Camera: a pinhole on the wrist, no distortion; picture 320 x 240 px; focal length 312.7 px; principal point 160.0 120.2 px. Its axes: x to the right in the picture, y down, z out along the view. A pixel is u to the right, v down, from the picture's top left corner.
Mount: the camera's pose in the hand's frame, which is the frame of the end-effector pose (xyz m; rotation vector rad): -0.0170 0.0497 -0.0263 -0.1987 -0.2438 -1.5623
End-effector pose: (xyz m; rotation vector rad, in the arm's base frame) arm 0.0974 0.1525 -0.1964 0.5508 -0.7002 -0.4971
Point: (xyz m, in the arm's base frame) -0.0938 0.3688 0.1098
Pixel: 15 42
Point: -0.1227 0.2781 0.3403
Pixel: 61 153
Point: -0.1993 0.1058 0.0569
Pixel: 249 102
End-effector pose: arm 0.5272 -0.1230 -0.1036 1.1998 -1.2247 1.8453
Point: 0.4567 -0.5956 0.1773
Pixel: outside the picture
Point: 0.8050 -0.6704 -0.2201
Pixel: 268 19
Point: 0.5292 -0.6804 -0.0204
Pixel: 175 178
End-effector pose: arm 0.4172 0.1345 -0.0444 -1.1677 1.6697 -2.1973
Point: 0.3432 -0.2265 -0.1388
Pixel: outside the picture
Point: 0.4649 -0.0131 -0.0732
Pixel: 221 225
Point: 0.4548 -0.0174 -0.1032
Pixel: 161 212
